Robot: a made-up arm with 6 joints. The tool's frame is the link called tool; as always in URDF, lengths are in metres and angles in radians. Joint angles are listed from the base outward.
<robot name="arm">
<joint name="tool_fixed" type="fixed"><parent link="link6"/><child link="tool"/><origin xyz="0 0 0" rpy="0 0 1.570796"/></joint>
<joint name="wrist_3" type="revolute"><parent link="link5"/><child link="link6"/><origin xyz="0.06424 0.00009 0" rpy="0 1.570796 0"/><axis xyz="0 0 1"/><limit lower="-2.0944" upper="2.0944"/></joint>
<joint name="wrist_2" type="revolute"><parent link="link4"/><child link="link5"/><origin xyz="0 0 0" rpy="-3.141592 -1.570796 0"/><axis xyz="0 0 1"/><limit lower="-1.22" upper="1.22"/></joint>
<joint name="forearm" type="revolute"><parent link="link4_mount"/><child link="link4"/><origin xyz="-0.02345 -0.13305 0" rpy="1.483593 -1.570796 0"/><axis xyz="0 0 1"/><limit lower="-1.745" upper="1.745"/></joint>
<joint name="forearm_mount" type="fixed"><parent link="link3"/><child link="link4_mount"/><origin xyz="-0.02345 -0.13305 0" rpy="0 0 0"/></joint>
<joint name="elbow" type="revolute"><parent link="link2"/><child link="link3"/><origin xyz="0.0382 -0.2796 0" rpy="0 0 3.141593"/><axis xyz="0 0 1"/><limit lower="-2.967" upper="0"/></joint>
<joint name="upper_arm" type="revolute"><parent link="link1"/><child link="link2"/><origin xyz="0 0 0" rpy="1.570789 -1.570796 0"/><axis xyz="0 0 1"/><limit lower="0" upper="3.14"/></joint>
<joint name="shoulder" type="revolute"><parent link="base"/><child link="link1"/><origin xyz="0 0 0.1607" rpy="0 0 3.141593"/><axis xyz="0 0 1"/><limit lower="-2.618" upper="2.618"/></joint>
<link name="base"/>
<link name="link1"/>
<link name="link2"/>
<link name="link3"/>
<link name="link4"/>
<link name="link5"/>
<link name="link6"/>
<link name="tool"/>
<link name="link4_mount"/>
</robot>
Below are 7 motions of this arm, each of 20 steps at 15 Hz.
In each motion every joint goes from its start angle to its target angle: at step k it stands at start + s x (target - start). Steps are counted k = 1, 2, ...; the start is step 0. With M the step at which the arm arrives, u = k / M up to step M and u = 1 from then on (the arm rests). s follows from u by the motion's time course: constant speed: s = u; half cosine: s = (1 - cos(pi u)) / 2; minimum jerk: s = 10 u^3 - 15 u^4 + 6 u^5.
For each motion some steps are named. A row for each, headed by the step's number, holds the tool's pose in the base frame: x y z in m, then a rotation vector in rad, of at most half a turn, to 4 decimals.
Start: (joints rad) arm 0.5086 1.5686 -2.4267 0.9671 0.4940 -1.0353
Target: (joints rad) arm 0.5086 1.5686 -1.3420 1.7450 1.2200 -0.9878
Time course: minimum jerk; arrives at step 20
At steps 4, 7, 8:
4: 0.1951 0.1407 0.6948 -0.6900 0.8236 0.6001
7: 0.2264 0.1677 0.6496 -0.8050 1.0231 0.8174
8: 0.2376 0.1782 0.6269 -0.8468 1.1105 0.9245

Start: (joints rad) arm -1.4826 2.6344 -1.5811 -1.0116 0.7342 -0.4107
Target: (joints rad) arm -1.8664 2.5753 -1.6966 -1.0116 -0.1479 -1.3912
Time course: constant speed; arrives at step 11
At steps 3, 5, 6, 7, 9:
3: -0.0335 -0.4643 0.0130 -0.0476 -2.6777 0.4848
5: -0.0590 -0.4748 0.0223 0.1528 -2.7117 0.6172
6: -0.0722 -0.4792 0.0277 0.2558 -2.7076 0.6920
7: -0.0855 -0.4830 0.0337 0.3589 -2.6887 0.7704
9: -0.1130 -0.4884 0.0469 0.5605 -2.6056 0.9307

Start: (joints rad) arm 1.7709 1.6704 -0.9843 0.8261 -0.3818 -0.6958
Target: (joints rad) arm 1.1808 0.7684 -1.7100 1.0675 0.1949 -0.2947
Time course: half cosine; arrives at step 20
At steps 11, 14, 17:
11: 0.0342 0.2233 0.5671 -0.5817 1.2511 1.6403
14: 0.0257 0.1095 0.6400 -0.4159 0.9917 1.8128
17: -0.0023 0.0200 0.6702 -0.3554 0.7761 1.8968

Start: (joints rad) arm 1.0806 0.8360 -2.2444 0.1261 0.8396 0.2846
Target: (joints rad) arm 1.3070 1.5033 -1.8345 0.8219 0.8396 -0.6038
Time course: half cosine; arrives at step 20
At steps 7, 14, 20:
7: -0.0057 0.0233 0.7018 -0.7562 1.0695 1.3521
14: 0.0444 0.2366 0.6176 -1.3438 1.2543 1.3774
20: 0.0465 0.3065 0.5607 -1.5478 1.2934 1.4165

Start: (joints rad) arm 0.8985 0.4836 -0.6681 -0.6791 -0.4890 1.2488
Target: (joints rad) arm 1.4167 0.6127 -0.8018 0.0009 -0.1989 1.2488
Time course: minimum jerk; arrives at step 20
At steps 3, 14, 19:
3: 0.0299 0.0684 0.4581 -0.4324 0.9618 1.5593
14: 0.0214 0.0952 0.4761 -0.1587 1.3373 2.2010
19: 0.0159 0.1017 0.4781 -0.1214 1.4492 2.3172

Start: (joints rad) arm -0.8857 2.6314 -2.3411 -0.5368 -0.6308 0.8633
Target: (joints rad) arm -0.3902 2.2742 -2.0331 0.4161 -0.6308 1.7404
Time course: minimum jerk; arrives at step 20
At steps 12, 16, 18, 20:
12: 0.4732 -0.2935 0.3303 1.0308 0.5189 0.8599
16: 0.4881 -0.2319 0.3529 1.2064 0.2492 1.2647
18: 0.4898 -0.2201 0.3568 1.2392 0.1938 1.3395
20: 0.4901 -0.2181 0.3575 1.2448 0.1840 1.3523

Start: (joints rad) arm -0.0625 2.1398 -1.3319 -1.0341 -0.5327 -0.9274
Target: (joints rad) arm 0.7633 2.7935 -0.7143 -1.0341 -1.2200 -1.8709
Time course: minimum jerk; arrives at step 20
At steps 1, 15, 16, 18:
1: 0.4540 0.0001 0.1912 -1.7905 0.9957 -0.8193
15: 0.1539 0.1885 -0.0599 -2.1226 -0.2013 0.2184
16: 0.1356 0.1855 -0.0639 -2.1131 -0.2486 0.2626
18: 0.1165 0.1810 -0.0674 -2.1019 -0.2975 0.3091

